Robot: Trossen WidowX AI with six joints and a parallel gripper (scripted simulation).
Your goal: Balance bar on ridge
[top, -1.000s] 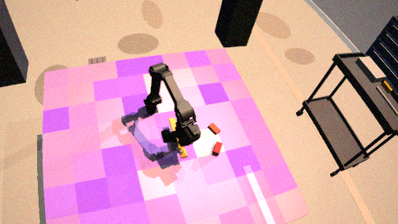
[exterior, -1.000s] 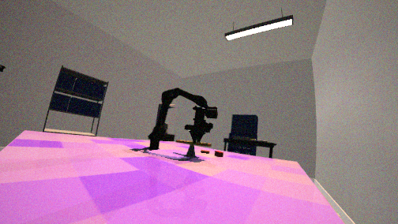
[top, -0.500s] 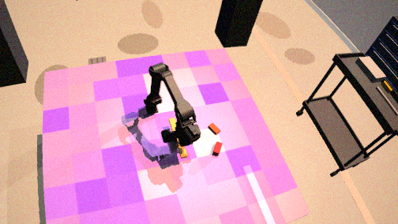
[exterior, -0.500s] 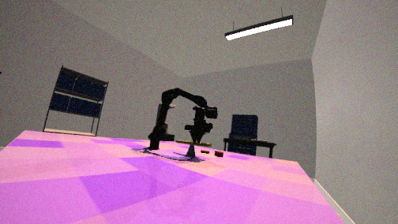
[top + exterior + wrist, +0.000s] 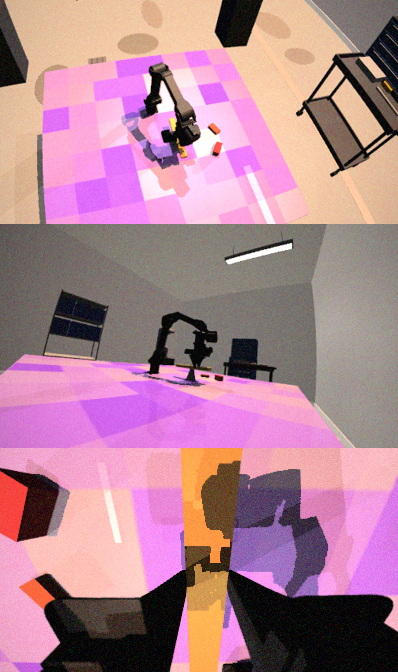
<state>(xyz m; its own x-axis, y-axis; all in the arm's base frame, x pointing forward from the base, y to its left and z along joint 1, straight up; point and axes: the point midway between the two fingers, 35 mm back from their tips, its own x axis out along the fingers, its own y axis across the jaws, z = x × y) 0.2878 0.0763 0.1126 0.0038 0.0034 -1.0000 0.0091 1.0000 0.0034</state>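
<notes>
Right now the long bar is 30 mm behind my gripper tip. The rest, counted from my gripper tip: red block (60 mm ahead, 210 mm to the left, 60 mm below); then orange block (70 mm behind, 240 mm to the left, 70 mm below).
</notes>
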